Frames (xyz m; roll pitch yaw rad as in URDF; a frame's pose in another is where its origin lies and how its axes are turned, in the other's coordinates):
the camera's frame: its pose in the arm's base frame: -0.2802 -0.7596 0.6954 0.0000 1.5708 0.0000
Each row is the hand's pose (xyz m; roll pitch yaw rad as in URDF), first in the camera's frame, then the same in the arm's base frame.
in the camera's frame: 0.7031 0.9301 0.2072 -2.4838 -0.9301 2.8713
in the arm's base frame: -0.0730 0.1705 -0.0077 0.3250 -0.6139 0.1965
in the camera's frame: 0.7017 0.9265 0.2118 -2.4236 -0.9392 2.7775
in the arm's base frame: -0.0684 0.1669 -0.0063 0.2769 -0.5844 0.2548
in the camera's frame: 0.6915 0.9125 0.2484 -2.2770 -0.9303 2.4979
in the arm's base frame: -0.0318 0.1529 0.0039 0.1124 -0.4984 0.4206
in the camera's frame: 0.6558 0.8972 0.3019 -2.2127 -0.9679 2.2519
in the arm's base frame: 0.0217 0.1376 0.0396 -0.0533 -0.3651 0.4911
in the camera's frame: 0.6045 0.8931 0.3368 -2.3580 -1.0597 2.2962
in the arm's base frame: 0.0566 0.1335 0.0909 -0.1289 -0.3305 0.3973
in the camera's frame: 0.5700 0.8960 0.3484 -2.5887 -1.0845 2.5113
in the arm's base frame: 0.0682 0.1364 0.1254 -0.1370 -0.3872 0.3020
